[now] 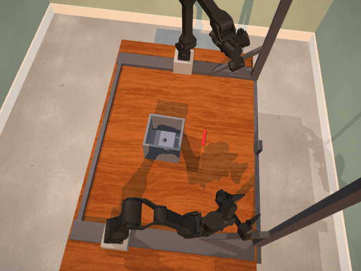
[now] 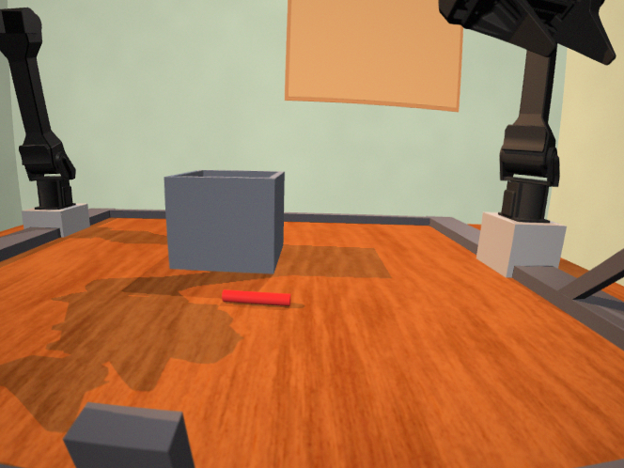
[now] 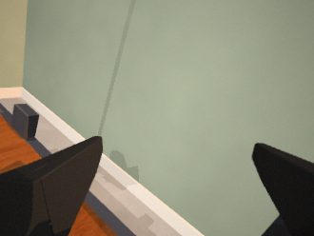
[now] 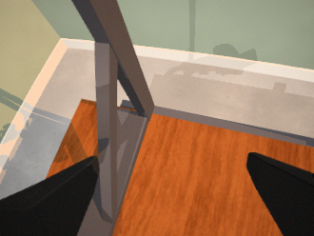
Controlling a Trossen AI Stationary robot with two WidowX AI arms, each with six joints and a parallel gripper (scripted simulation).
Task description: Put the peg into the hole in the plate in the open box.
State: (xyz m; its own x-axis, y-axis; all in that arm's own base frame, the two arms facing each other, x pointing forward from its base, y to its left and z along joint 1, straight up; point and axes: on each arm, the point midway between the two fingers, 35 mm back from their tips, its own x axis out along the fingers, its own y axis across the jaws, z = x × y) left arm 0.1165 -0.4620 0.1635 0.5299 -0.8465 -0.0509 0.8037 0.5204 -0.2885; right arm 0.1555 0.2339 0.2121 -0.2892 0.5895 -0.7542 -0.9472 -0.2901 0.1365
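Right now the red peg is 4 cm ahead of my right hand, 28 cm to the left of it and 29 cm below it. Round my right hand: pale plate (21 cm ahead, 38 cm to the left, 26 cm below).
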